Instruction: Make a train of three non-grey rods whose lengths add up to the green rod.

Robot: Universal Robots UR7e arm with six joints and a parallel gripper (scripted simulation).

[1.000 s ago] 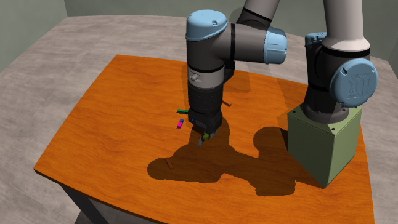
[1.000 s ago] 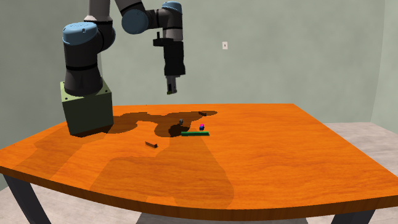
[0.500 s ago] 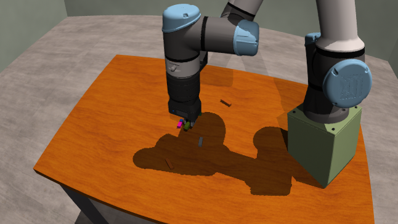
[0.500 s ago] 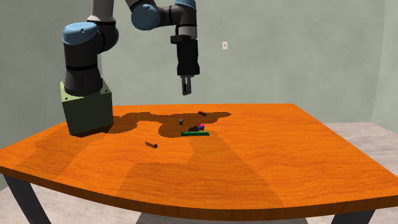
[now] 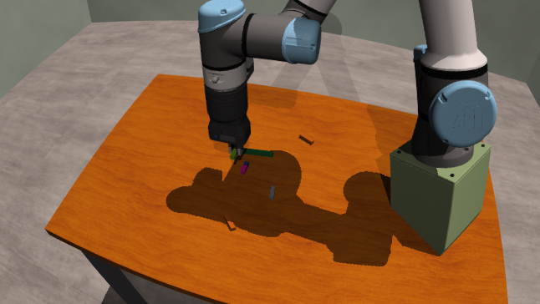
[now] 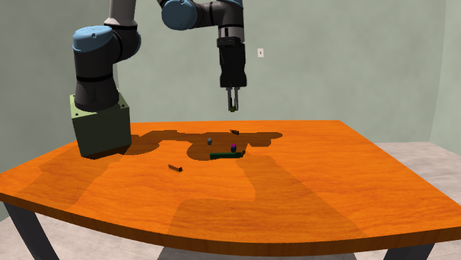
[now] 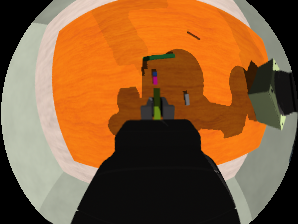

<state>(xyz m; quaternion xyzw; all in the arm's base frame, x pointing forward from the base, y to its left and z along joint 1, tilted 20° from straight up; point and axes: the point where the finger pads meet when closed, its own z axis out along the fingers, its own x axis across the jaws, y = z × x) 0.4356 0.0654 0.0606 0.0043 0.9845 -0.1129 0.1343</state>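
The magenta rod is 4 cm to the right of my hand and 11 cm below it. From my hand the other things lie so: lime rod 1 cm below; then blue rod 5 cm to the right, 11 cm below; then grey rod 8 cm behind, 1 cm to the left, 11 cm below.
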